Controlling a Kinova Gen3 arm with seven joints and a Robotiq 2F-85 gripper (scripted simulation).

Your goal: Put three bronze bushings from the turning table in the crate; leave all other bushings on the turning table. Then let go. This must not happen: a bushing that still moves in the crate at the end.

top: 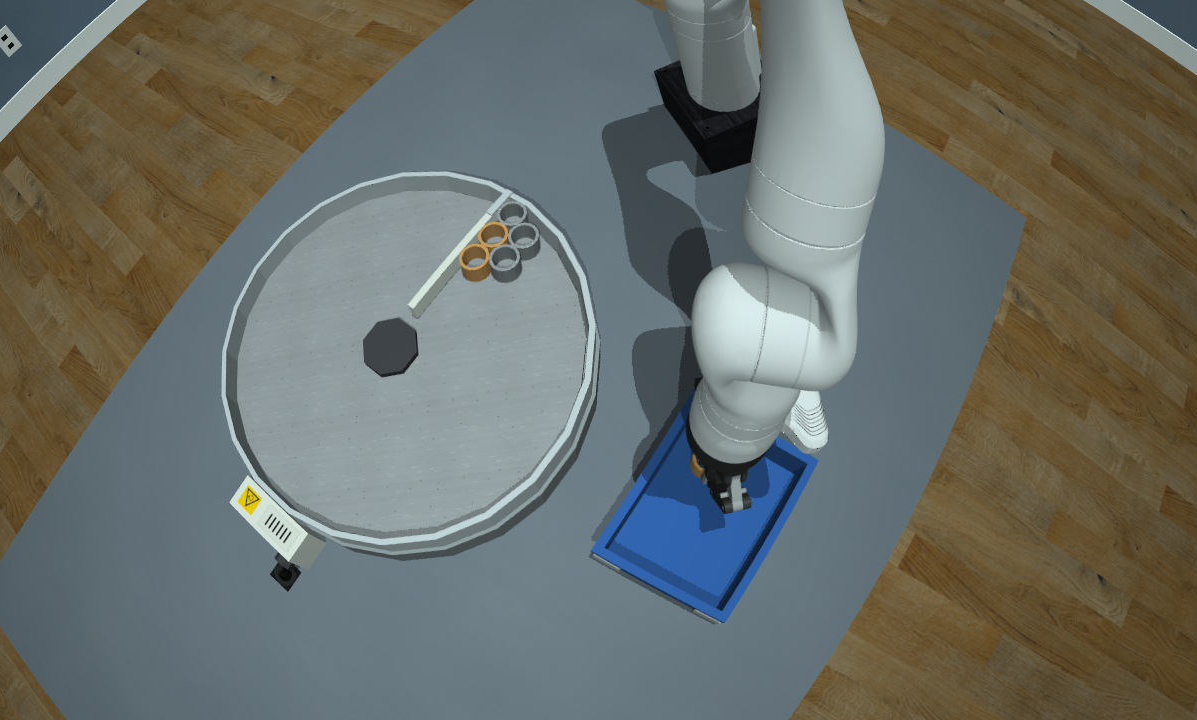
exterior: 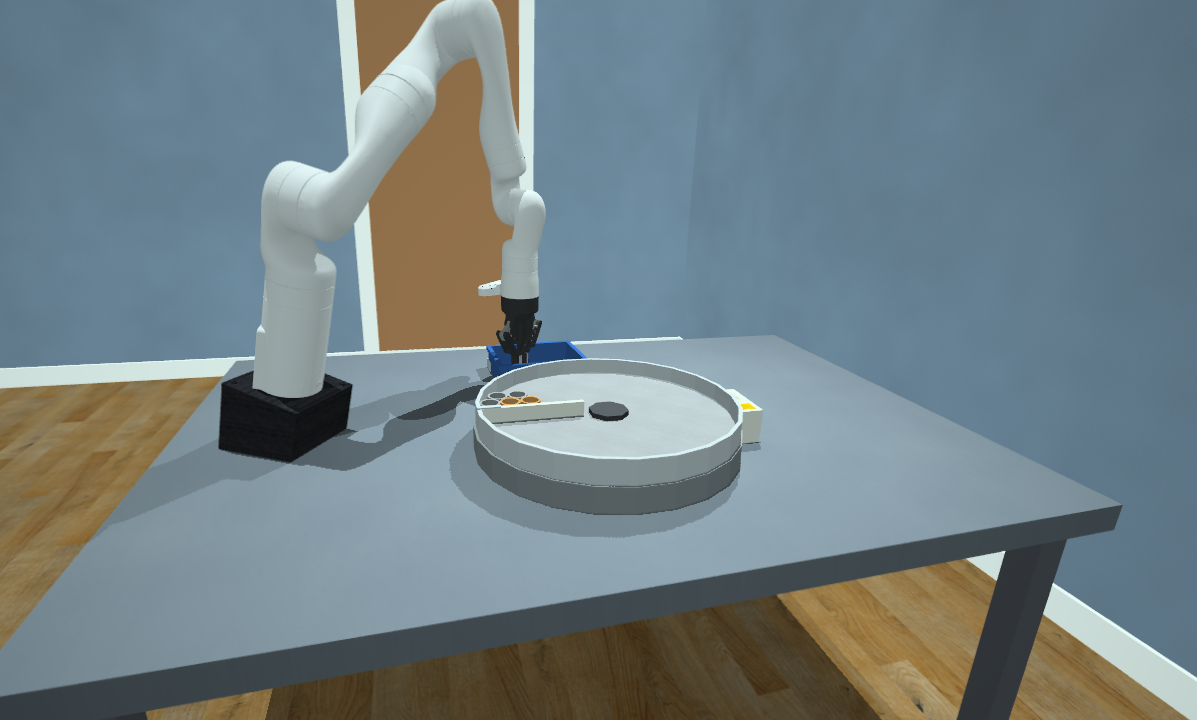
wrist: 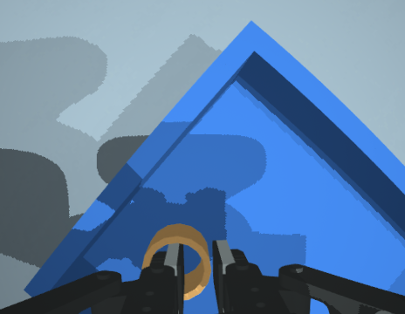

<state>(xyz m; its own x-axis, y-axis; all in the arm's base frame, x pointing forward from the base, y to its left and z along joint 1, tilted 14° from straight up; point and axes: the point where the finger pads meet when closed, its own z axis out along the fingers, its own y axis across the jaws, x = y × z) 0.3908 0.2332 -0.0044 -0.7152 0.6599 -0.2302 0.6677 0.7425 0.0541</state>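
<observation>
The blue crate lies 4 cm ahead of my hand, 2 cm to the left of it and 1 cm below it. Round my hand: turning table 33 cm to the right, 10 cm ahead, 1 cm above.
</observation>
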